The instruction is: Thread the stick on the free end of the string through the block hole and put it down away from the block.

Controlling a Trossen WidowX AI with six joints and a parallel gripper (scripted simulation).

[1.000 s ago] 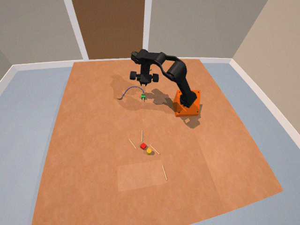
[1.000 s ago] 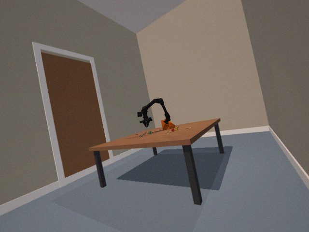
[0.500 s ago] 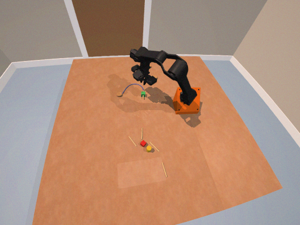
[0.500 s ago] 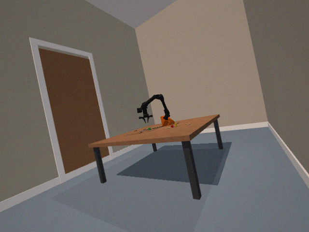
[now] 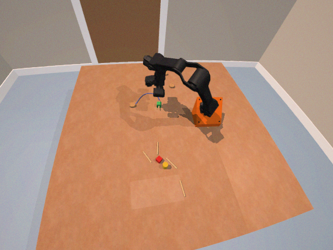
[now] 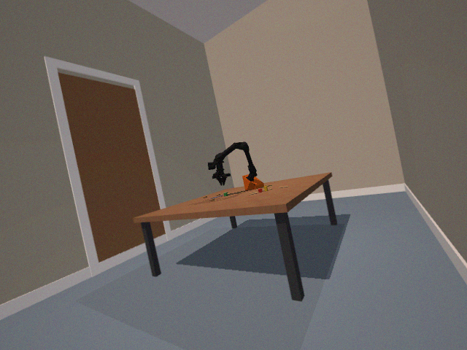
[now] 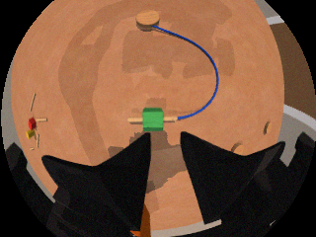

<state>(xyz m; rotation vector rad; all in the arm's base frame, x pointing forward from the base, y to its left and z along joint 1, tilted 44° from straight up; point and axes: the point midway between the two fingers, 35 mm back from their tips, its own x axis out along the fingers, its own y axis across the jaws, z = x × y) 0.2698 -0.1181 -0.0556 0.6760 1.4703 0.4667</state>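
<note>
The green block is 8 cm below my gripper tip, 1 cm to the left of it and 1 cm behind it. Also, from my gripper tip: round wooden button (17 cm ahead, 9 cm below); thin wooden stick (8 cm below, 1 cm behind); red cube (39 cm to the left, 9 cm below, 3 cm ahead).
</note>
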